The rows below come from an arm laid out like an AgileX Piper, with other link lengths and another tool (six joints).
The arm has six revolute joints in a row. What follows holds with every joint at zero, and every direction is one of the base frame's.
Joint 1 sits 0.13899 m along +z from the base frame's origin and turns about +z.
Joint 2 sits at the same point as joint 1 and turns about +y.
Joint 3 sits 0.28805 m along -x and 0.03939 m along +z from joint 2 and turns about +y.
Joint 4 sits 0.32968 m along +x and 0.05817 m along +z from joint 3 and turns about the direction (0.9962, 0, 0.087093).
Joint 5 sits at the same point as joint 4 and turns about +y.
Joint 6 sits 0.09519 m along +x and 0.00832 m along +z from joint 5 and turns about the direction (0.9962, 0, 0.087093).
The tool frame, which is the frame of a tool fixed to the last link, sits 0.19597 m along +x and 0.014 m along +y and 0.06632 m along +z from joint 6; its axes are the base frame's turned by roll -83.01, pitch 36.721 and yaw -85.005 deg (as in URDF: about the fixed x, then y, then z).
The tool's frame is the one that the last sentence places.
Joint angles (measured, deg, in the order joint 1, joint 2, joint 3, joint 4, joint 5, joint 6), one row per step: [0.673, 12.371, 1.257, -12.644, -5.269, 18.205]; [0.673, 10.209, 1.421, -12.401, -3.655, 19.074]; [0.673, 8.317, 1.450, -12.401, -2.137, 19.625]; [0.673, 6.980, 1.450, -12.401, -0.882, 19.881]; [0.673, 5.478, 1.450, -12.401, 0.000, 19.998]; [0.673, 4.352, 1.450, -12.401, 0.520, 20.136]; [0.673, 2.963, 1.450, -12.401, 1.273, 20.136]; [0.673, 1.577, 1.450, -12.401, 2.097, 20.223]
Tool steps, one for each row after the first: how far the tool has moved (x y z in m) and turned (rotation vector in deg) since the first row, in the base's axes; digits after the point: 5 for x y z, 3 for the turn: [-0.00315, -0.00289, 0.00367, 1.067, -0.395, -0.429]; [-0.00597, -0.00508, 0.00743, 1.589, -0.765, -0.779]; [-0.00791, -0.00671, 0.00931, 1.826, -0.874, -1.060]; [-0.01050, -0.00782, 0.01404, 1.946, -1.515, -1.244]; [-0.01261, -0.00855, 0.01826, 2.093, -2.132, -1.351]; [-0.01519, -0.00942, 0.02283, 2.105, -2.788, -1.501]; [-0.01777, -0.01045, 0.02698, 2.206, -3.371, -1.670]
